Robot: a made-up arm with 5 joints.
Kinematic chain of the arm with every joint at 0, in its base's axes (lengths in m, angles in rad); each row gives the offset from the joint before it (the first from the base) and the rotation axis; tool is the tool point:
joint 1: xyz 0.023 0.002 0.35 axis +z
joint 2: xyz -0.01 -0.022 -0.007 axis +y
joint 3: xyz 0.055 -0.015 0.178 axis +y
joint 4: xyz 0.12 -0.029 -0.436 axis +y
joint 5: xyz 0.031 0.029 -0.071 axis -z
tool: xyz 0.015 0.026 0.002
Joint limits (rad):
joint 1: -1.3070..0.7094
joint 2: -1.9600..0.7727
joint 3: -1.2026..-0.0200
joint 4: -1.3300..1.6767
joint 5: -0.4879..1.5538
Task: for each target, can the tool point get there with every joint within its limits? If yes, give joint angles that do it. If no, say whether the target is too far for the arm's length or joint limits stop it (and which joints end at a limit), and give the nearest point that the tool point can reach.
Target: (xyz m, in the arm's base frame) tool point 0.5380 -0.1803 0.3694
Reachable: yes | joints -0.3221 0.0925 -0.9748 -0.6122 -0.0775
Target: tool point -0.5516 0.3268 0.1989
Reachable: no: joint limits stop it (at a limit: joint 2, joint 3, joint 4, joint 5) | nearest point -0.1112 0.0778 0.0466 | short by 0.528 m
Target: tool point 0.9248 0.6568 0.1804
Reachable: no: too far | nearest point 0.5079 0.3541 0.2549 | short by 0.521 m
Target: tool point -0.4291 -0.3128 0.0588
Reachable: no: joint limits stop it (at a limit: joint 2, joint 3) | nearest point -0.1043 -0.0867 0.0370 | short by 0.396 m
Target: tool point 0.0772 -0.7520 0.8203
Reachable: no: too far | nearest point 0.1060 -0.5005 0.6710 | short by 0.294 m
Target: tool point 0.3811 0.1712 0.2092
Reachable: yes | joints 0.5015 -0.4448 -0.2863 0.8166 0.5926
